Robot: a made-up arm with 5 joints. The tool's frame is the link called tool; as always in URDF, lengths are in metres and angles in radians. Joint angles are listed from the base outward. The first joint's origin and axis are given. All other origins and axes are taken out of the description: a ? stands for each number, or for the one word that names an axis. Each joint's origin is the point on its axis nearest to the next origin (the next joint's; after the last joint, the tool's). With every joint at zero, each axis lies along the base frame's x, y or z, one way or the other. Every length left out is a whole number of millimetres.
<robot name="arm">
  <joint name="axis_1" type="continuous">
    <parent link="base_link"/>
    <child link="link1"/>
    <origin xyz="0.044 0 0.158"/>
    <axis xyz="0 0 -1"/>
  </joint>
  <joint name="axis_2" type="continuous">
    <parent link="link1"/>
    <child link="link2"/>
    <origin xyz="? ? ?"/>
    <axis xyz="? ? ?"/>
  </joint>
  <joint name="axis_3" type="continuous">
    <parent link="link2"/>
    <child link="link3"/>
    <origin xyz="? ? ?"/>
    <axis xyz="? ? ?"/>
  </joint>
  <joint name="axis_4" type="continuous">
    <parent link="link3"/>
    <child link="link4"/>
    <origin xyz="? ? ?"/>
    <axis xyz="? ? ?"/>
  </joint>
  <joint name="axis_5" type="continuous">
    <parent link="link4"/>
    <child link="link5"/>
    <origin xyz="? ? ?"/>
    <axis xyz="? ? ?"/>
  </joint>
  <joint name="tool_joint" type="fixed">
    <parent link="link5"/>
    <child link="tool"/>
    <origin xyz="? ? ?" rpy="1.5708 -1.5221 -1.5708"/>
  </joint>
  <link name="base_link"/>
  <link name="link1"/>
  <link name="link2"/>
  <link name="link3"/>
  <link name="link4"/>
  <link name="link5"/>
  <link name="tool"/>
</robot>
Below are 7 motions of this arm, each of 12 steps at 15 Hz.
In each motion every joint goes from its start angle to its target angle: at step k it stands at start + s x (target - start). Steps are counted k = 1, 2, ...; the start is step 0. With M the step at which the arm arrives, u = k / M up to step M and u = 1 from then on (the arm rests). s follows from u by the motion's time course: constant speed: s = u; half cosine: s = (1 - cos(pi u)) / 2; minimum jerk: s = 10 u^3 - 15 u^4 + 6 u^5.
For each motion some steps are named. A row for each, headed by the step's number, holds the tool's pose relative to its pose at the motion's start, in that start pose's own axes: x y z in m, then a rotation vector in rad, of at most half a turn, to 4 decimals.
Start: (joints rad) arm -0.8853 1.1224 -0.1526 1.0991 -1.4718
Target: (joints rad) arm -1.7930 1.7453 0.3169 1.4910 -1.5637
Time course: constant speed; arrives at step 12
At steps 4, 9, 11, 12:
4: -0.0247 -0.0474 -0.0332 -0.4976 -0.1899 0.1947
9: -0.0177 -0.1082 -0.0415 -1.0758 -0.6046 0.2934
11: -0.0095 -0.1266 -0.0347 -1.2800 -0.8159 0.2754
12: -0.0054 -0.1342 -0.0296 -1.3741 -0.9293 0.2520

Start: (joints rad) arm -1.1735 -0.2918 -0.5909 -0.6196 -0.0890
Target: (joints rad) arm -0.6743 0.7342 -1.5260 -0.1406 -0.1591
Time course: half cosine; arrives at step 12
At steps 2, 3, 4, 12:
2: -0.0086 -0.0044 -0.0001 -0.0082 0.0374 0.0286
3: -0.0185 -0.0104 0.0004 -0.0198 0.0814 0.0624
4: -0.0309 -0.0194 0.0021 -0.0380 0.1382 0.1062
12: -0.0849 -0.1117 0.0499 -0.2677 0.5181 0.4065

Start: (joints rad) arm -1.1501 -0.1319 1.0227 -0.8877 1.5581
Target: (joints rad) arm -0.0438 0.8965 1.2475 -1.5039 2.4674
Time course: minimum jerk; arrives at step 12
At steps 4, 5, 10, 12:
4: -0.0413 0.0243 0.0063 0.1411 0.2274 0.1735
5: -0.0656 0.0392 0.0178 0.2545 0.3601 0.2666
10: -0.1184 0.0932 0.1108 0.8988 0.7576 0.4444
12: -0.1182 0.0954 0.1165 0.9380 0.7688 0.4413

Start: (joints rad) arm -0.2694 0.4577 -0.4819 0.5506 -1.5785
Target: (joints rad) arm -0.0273 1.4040 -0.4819 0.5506 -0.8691
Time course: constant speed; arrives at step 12
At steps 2, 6, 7, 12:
2: 0.0113 -0.0268 -0.0184 -0.1578 -0.0328 0.0950
6: 0.0329 -0.0880 -0.0405 -0.4810 -0.0307 0.2634
7: 0.0376 -0.1043 -0.0427 -0.5617 -0.0157 0.3001
12: 0.0534 -0.1867 -0.0342 -0.9465 0.1478 0.4436

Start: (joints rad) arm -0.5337 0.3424 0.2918 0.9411 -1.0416
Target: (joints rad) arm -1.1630 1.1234 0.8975 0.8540 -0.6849
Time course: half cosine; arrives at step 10
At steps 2, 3, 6, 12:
2: -0.0129 -0.0067 -0.0122 -0.1110 0.0557 0.0940
3: -0.0270 -0.0173 -0.0241 -0.2416 0.1168 0.2019
6: -0.0660 -0.0801 -0.0439 -0.8004 0.3284 0.6046
12: -0.0705 -0.1303 -0.0281 -1.2694 0.4526 0.8370

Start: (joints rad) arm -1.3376 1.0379 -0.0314 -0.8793 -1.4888
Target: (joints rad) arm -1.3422 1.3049 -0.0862 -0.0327 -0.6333
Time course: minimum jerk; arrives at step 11
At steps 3, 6, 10, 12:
3: -0.0006 -0.0145 0.0014 -0.1360 0.0126 0.1102
6: -0.0027 -0.0630 0.0184 -0.5998 0.1773 0.4852
10: -0.0041 -0.0979 0.0472 -0.9685 0.4821 0.7711
12: -0.0041 -0.0983 0.0477 -0.9739 0.4882 0.7751

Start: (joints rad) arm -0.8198 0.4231 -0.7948 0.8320 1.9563
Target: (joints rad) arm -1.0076 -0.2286 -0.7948 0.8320 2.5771
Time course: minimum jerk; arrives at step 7
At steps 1, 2, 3, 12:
1: 0.0002 -0.0025 0.0023 -0.0156 0.0014 0.0164
2: 0.0014 -0.0147 0.0148 -0.0968 0.0120 0.1007
3: 0.0035 -0.0341 0.0403 -0.2448 0.0458 0.2503
12: 0.0070 -0.0651 0.1239 -0.6434 0.2448 0.6222

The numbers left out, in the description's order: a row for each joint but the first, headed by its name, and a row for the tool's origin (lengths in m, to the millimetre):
axis_2: xyz 0.032 0.003 0, axis 0 1 0
axis_3: xyz 0.02 0 0.081, axis 0 1 0
axis_4: xyz 0.088 0 0.003, axis 0 1 0
axis_5: xyz 0.076 0 0, axis -1 0 0
tool: xyz 0 0 0

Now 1 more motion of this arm.
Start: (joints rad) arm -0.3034 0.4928 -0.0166 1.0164 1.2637
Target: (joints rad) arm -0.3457 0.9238 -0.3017 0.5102 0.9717
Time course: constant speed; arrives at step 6
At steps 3, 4, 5, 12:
3: 0.0112 -0.0182 -0.0185 -0.1625 -0.0782 -0.1247
4: 0.0148 -0.0234 -0.0245 -0.2137 -0.1103 -0.1660
5: 0.0183 -0.0281 -0.0305 -0.2634 -0.1453 -0.2070
12: 0.0216 -0.0322 -0.0363 -0.3114 -0.1833 -0.2477

